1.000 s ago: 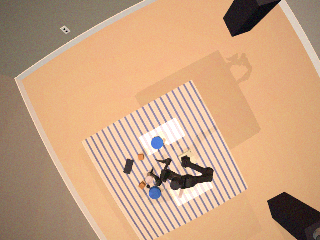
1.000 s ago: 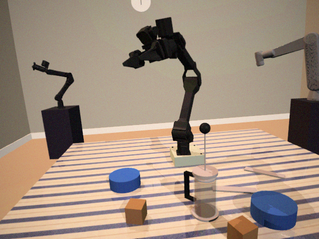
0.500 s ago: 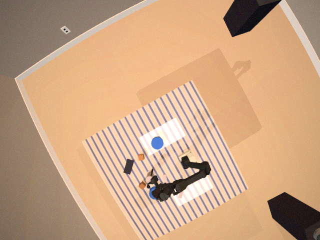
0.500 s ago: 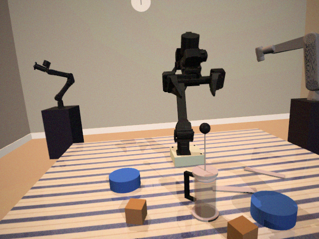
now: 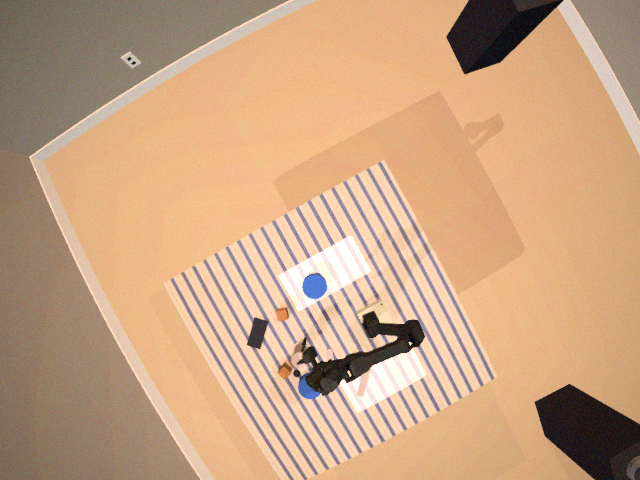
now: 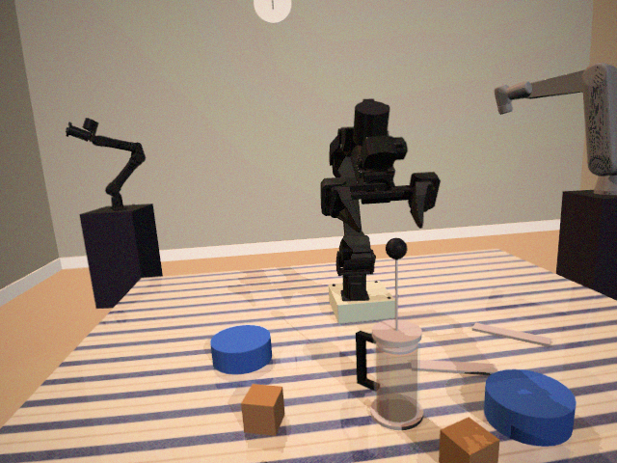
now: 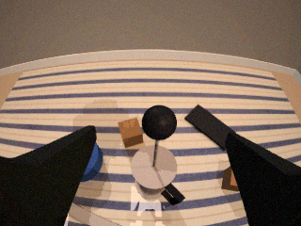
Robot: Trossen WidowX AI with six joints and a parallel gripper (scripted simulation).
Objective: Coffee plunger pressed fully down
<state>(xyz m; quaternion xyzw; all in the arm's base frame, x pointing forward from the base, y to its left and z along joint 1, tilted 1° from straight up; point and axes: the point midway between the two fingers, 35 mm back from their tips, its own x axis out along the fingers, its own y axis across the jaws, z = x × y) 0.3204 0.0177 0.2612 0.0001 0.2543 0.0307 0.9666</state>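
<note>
Right now my gripper tip is 1 cm short of the coffee press, 1 cm to the left of it and 16 cm above it. The rest, counted from my gripper tip: dark flat block 20 cm ahead, 15 cm to the right, 29 cm below.
</note>
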